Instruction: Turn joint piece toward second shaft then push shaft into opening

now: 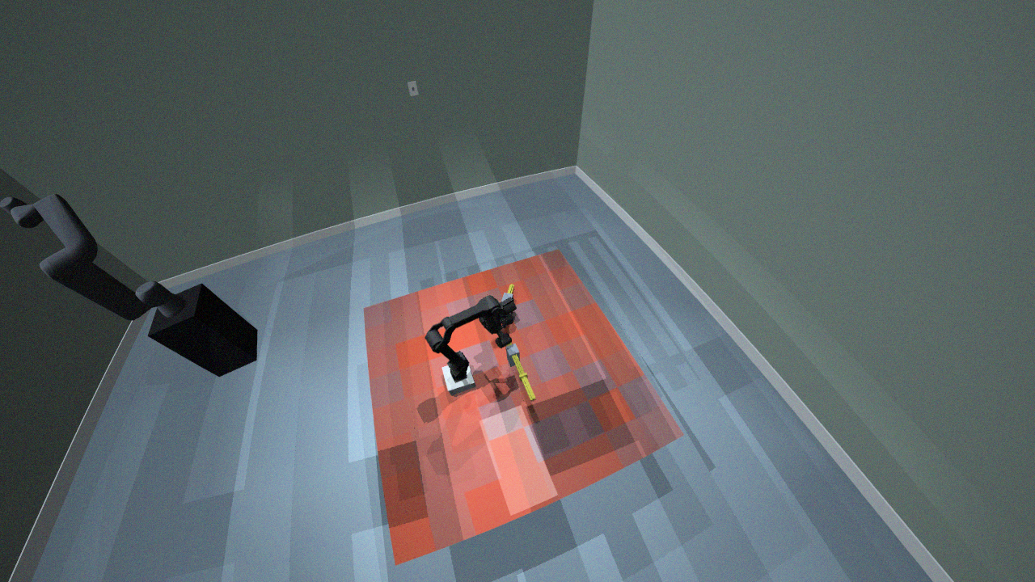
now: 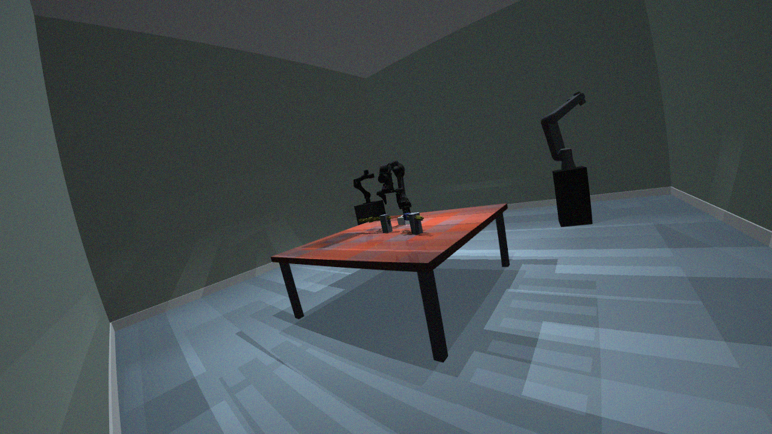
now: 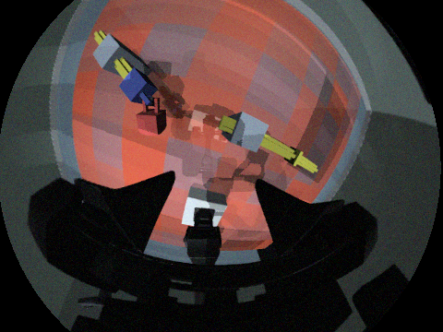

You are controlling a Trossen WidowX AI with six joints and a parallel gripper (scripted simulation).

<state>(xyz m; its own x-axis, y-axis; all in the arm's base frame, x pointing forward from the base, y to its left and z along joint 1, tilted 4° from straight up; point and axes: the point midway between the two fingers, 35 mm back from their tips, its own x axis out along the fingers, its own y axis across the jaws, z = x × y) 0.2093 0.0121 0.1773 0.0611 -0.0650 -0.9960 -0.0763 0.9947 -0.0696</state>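
The joint piece lies 50 mm ahead of my gripper tip, 130 mm to the left of it and 100 mm below it.
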